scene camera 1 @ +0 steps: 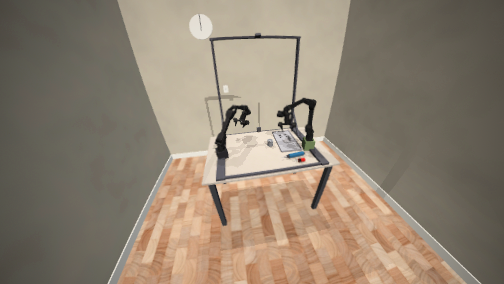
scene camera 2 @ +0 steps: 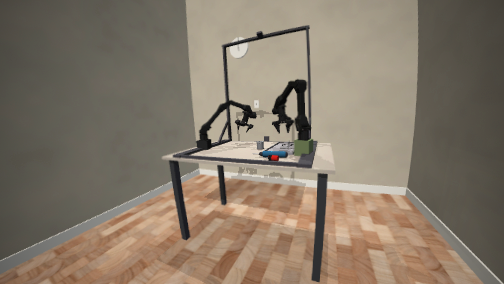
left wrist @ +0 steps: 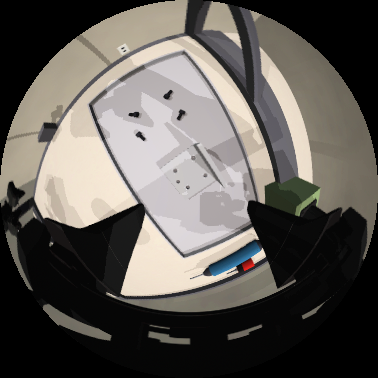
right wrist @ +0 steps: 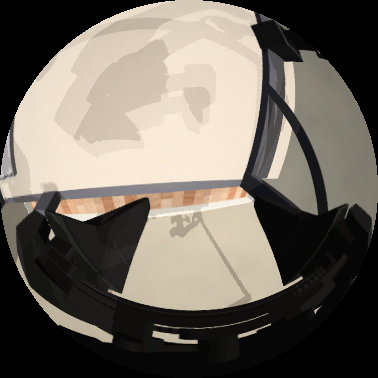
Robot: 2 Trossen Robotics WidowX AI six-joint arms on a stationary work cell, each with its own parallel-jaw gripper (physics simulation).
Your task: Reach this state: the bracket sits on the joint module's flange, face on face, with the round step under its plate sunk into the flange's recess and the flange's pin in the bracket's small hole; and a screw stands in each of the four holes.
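Frame: origin at the left arm's base, x left, y back, z up, level; centimetres.
Where they show: left gripper, between the fingertips: [scene camera 1: 287,131] [scene camera 2: 283,133] [left wrist: 196,207]; right gripper, between the fingertips: [scene camera 1: 239,127] [scene camera 2: 242,131] [right wrist: 203,201]; left arm's base, origin of its link: [scene camera 1: 309,139] [scene camera 2: 303,139] [left wrist: 305,216]; right arm's base, origin of its link: [scene camera 1: 221,149] [scene camera 2: 203,139].
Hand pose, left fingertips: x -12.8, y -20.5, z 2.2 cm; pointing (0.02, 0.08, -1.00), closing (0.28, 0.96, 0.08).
Note:
Things, the pixels of their centre, and the offset from my left fingertips.
- grey bracket, middle of its body: [left wrist: 190,174] dx -0.2, dy +0.5, dz -9.3 cm
- grey tray, middle of its body: [left wrist: 181,159] [scene camera 2: 284,147] [scene camera 1: 285,139] dx -2.6, dy -0.2, dz -11.8 cm
- grey joint module, middle of its body: [scene camera 2: 260,144] [scene camera 1: 270,142] dx +6.6, dy -18.2, dz -9.4 cm
- blue screwdriver, middle of its body: [left wrist: 224,264] [scene camera 2: 269,154] [scene camera 1: 292,155] dx +27.7, dy +2.0, dz -10.6 cm
- green block, middle of its body: [left wrist: 291,205] [scene camera 2: 303,147] [scene camera 1: 308,143] dx +12.8, dy +20.5, dz -7.4 cm
The grey bracket [left wrist: 186,176] lies on the grey tray [left wrist: 142,165] [scene camera 1: 292,146], its plate with small holes facing up and its upright wall at the right in the left wrist view. Several black screws [left wrist: 168,94] [left wrist: 134,115] [left wrist: 181,114] [left wrist: 140,135] lie loose on the tray beyond it. The grey joint module [scene camera 1: 270,143] [scene camera 2: 260,145] stands on the table left of the tray; its flange details are too small to see. My left gripper [scene camera 1: 286,126] [scene camera 2: 284,131] [left wrist: 196,207] is open and empty above the tray. My right gripper [scene camera 1: 240,125] [scene camera 2: 243,130] [right wrist: 203,201] is open and empty above the table's left part.
A blue screwdriver [scene camera 1: 296,155] [scene camera 2: 274,154] [left wrist: 235,257] and a red one [scene camera 1: 301,160] [scene camera 2: 274,158] [left wrist: 246,265] lie near the tray's front end. The green block [scene camera 1: 309,145] [scene camera 2: 303,147] [left wrist: 290,195] under the left arm stands beside the tray. A dark frame [scene camera 1: 255,37] [scene camera 2: 225,75] rises behind the table.

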